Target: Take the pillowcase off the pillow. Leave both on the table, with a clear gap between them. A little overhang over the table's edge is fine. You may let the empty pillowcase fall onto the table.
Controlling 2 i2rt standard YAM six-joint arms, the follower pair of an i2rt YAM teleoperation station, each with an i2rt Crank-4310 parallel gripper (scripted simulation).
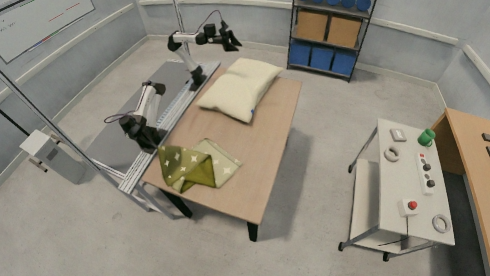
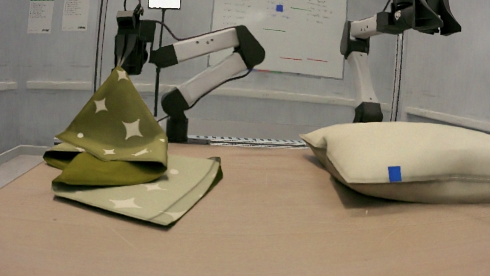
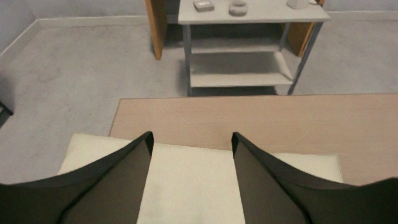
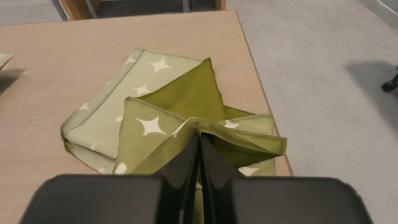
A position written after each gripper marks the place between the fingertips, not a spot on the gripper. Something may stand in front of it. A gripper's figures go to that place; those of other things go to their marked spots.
Labels:
The right gripper [image 2: 117, 73] is 0.76 m from the lens. A cream pillow [image 2: 417, 162] is 0.57 m from the lens.

